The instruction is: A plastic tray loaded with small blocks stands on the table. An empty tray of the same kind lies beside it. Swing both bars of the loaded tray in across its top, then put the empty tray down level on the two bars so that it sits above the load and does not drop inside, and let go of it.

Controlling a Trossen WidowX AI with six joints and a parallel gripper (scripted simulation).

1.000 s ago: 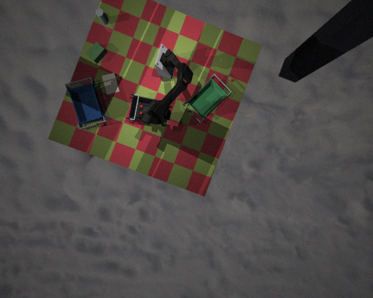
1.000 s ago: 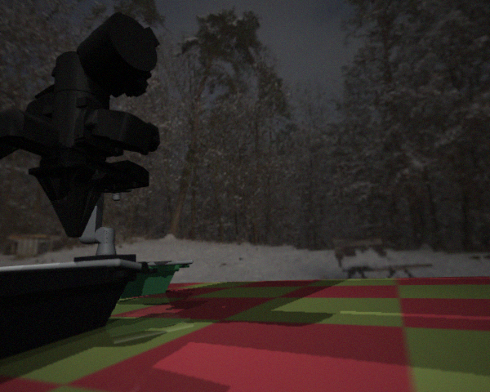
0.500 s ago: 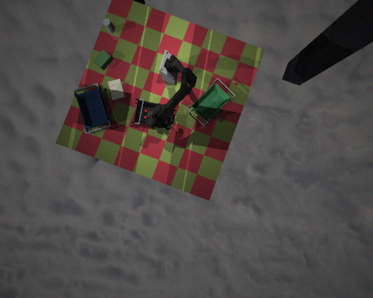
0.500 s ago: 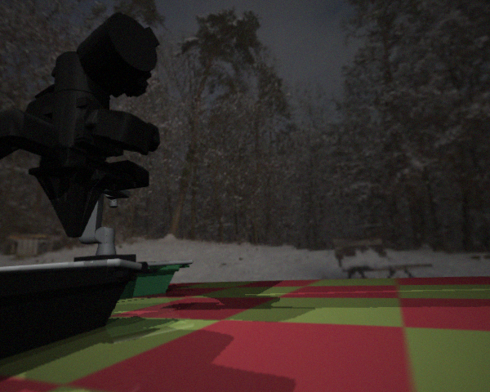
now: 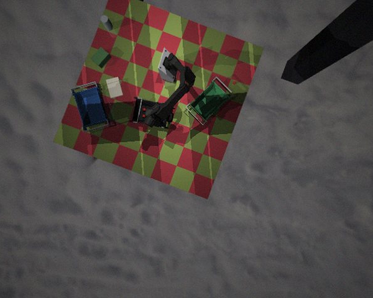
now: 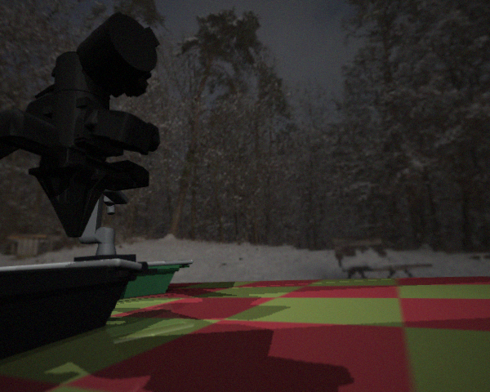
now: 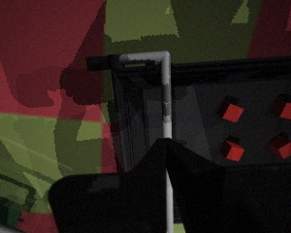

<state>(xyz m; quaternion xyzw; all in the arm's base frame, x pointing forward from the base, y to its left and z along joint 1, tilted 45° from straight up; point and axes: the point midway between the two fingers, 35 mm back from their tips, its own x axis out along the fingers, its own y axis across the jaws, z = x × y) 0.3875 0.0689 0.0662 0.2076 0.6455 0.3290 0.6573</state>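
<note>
The green tray lies 290 mm to the left of my gripper tip, 260 mm behind it and 50 mm below it. Round my gripper tip: cream block: 460 mm to the right, 110 mm behind, 90 mm below; then green block: 620 mm to the right, 290 mm behind, 70 mm below.
</note>
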